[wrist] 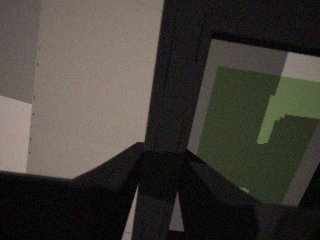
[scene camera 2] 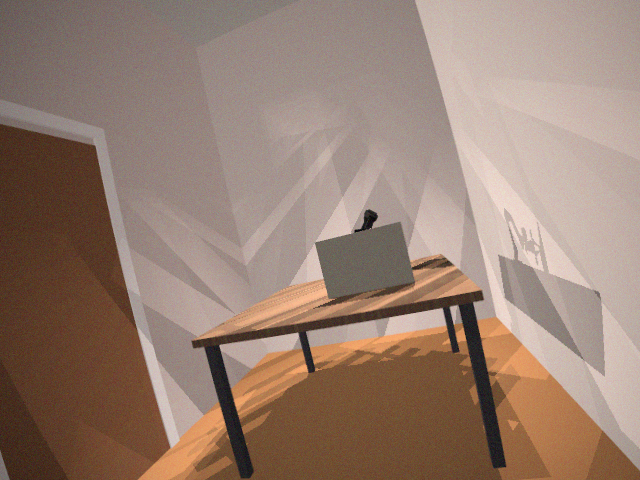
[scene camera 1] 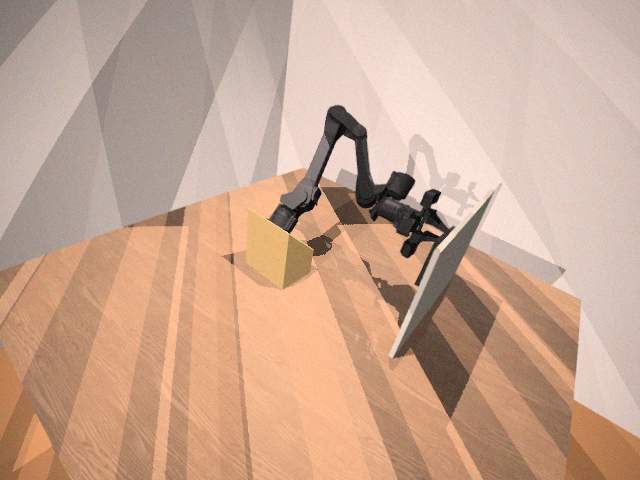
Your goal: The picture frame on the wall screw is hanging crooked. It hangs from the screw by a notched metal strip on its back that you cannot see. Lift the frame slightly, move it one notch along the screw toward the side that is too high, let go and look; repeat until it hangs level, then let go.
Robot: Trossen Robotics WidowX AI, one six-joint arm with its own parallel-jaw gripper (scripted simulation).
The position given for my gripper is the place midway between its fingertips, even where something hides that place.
My gripper [scene camera 1: 450, 238] holds a picture frame [wrist: 229, 88]. Also in view: a grey wall panel [scene camera 2: 377, 258].
My gripper also shows in the wrist view [wrist: 160, 152]. The grey wall panel shows as well in the wrist view [wrist: 93, 78] and in scene camera 1 [scene camera 1: 446, 258]. Scene camera 2 does not show the picture frame, which is hidden by the grey wall panel.
